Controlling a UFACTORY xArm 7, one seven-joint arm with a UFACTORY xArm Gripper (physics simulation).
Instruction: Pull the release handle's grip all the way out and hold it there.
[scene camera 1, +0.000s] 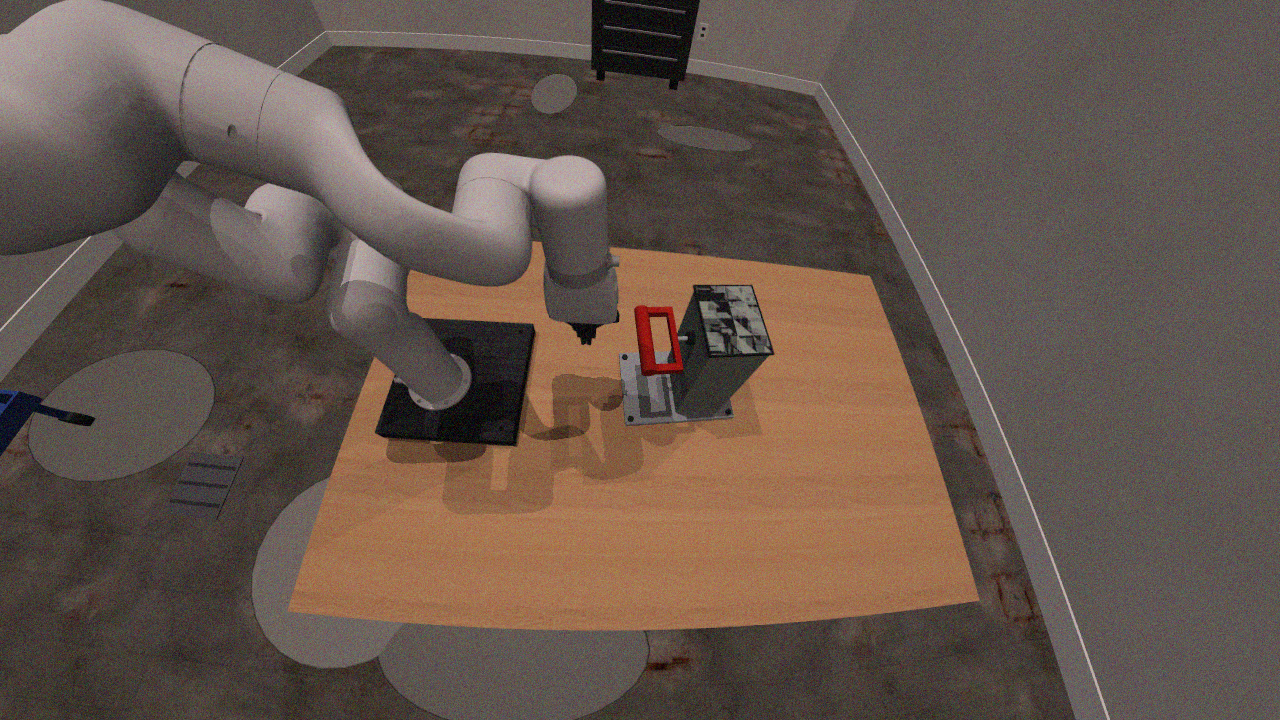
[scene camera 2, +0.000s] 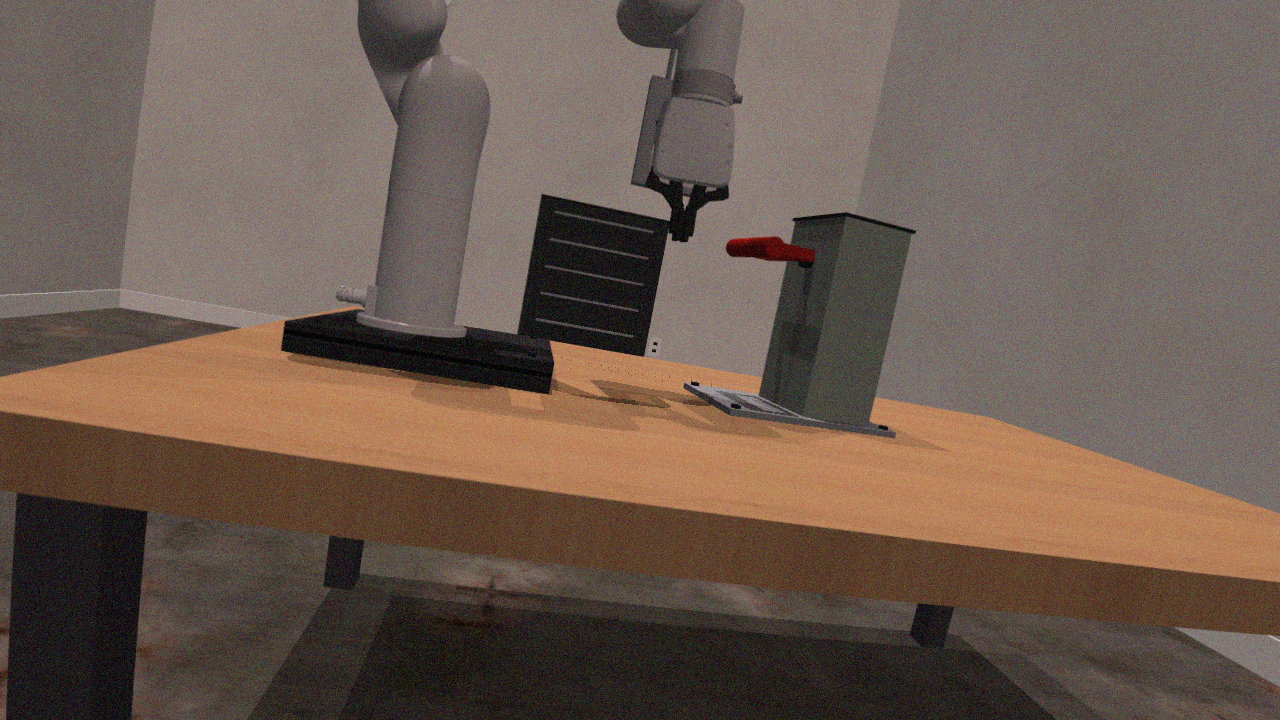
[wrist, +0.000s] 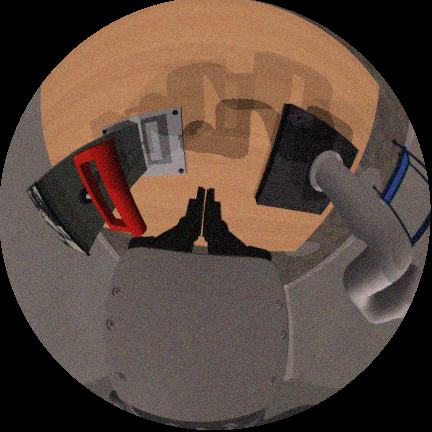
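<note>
The release handle's red grip (scene camera 1: 645, 340) (scene camera 2: 754, 248) (wrist: 120, 185) is a rectangular loop on the side of the tall grey-green housing (scene camera 1: 723, 380) (scene camera 2: 859, 322) (wrist: 65, 175) that faces the arm's base. A short metal stem joins the two, showing in scene camera 1 and the wrist view. My gripper (scene camera 1: 586, 340) (scene camera 2: 681, 238) (wrist: 204, 198) is shut with its fingertips together and nothing between them. It is apart from the red grip, on the side toward the arm's base, and its tips are slightly above the grip in scene camera 2.
The housing stands on a grey base plate (scene camera 1: 630, 410) (scene camera 2: 747, 414) (wrist: 177, 150) on the wooden table (scene camera 1: 760, 537) (scene camera 2: 537, 447) (wrist: 150, 40). The arm's black mounting base (scene camera 1: 501, 385) (scene camera 2: 420, 356) (wrist: 285, 170) is on the table's other side. A dark drawer cabinet (scene camera 1: 642, 40) (scene camera 2: 594, 268) stands beyond the table.
</note>
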